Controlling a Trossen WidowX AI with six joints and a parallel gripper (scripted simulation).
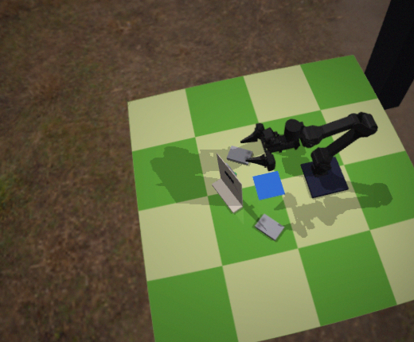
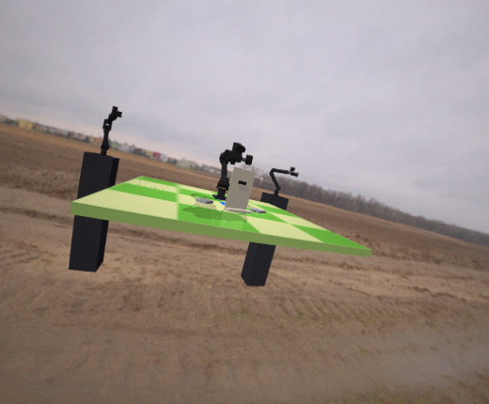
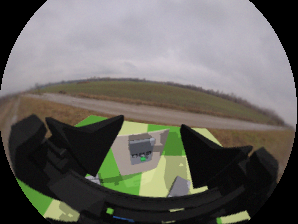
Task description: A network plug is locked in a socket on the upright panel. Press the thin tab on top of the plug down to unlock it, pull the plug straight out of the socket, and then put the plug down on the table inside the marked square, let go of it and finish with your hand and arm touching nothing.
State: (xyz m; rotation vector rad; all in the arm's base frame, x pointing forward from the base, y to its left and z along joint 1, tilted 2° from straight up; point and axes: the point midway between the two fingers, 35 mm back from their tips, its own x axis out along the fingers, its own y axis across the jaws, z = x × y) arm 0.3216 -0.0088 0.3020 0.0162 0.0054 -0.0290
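My gripper tip is 15 cm above the green network plug, 5 cm short of it and 1 cm to the right of it. Also, from my gripper tip: blue marked square 32 cm below, 11 cm behind, 3 cm to the left; then beige panel 21 cm below, 7 cm ahead, 2 cm to the left.
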